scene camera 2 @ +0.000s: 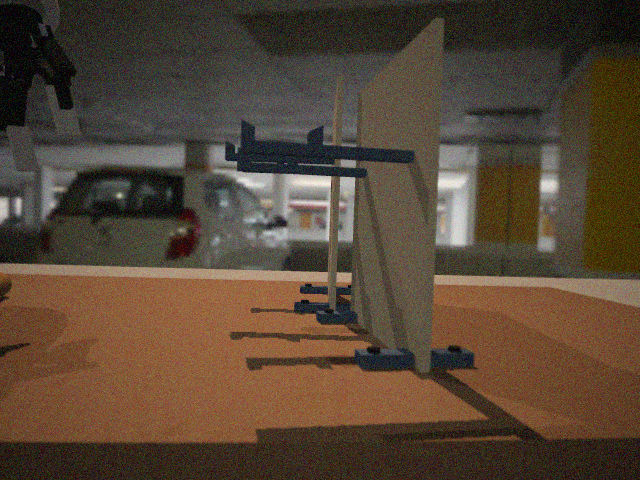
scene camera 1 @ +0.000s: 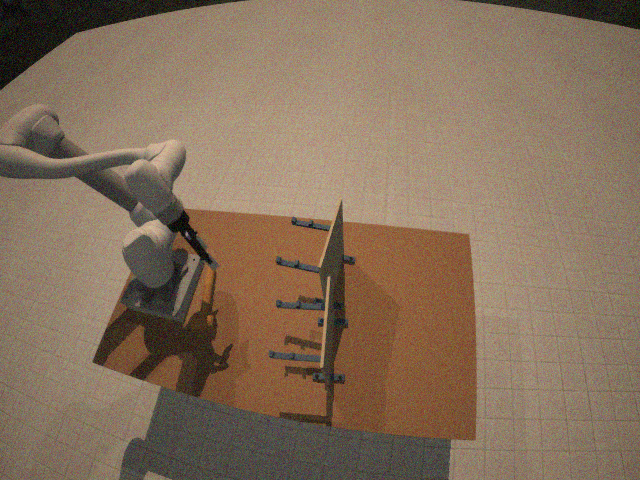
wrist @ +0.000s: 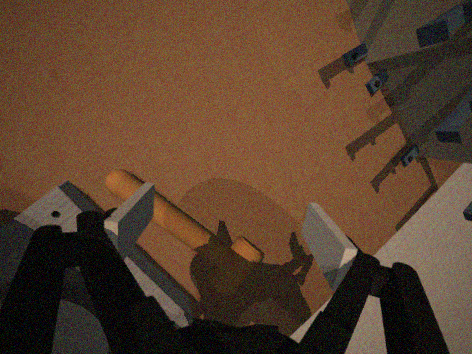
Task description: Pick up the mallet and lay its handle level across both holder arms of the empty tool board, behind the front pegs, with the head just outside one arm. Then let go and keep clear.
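Where they show: gripper, fingertip midpoint: (scene camera 2: 47, 154) (scene camera 1: 210, 258) (wrist: 230, 209); arm's base, origin of the base link: (scene camera 1: 162, 278).
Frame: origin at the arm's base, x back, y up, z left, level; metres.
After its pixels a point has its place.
Observation:
The mallet (scene camera 1: 208, 286) @(x -0.213, y -0.018, z 0.043 m) (wrist: 175, 220) @(x -0.214, y -0.017, z 0.037 m) lies on the table beside the arm's base; its orange handle shows, and part of it is in the arm's dark shadow, so the head cannot be made out. A bit of orange at the left edge in scene camera 2 is probably its end. My gripper (scene camera 1: 211, 263) @(x -0.272, y 0.157, z 0.089 m) (scene camera 2: 45, 135) (wrist: 230, 209) @(x -0.272, y 0.157, z 0.089 m) is open and empty, well above the table, with its fingers spread over the mallet's area in the wrist view. Two upright tool boards (scene camera 1: 333, 245) @(x -0.683, y 0.196, z 0.237 m) (scene camera 2: 398, 129) @(x -0.754, y 0.171, z -0.073 m) stand to the right, with blue pegged holder arms (scene camera 1: 298, 264) @(x -0.594, y 0.182, z 0.145 m) (scene camera 2: 289, 149) @(x -0.650, y 0.137, z -0.148 m) that carry no tool.
The arm's grey base block (scene camera 1: 149, 299) @(x -0.015, y 0.025, z -0.109 m) (wrist: 165, 300) @(x -0.138, y -0.001, z -0.063 m) is close to the mallet. Blue feet (scene camera 1: 328, 378) @(x -0.780, y 0.015, z -0.145 m) (scene camera 2: 385, 358) @(x -0.744, y -0.049, z -0.149 m) hold the boards on the orange table (scene camera 1: 434, 335) @(x -1.097, y -0.058, z 0.118 m) (scene camera 2: 155, 387) @(x -0.565, y -0.058, z -0.235 m). The holder arms stick out towards the robot's side.

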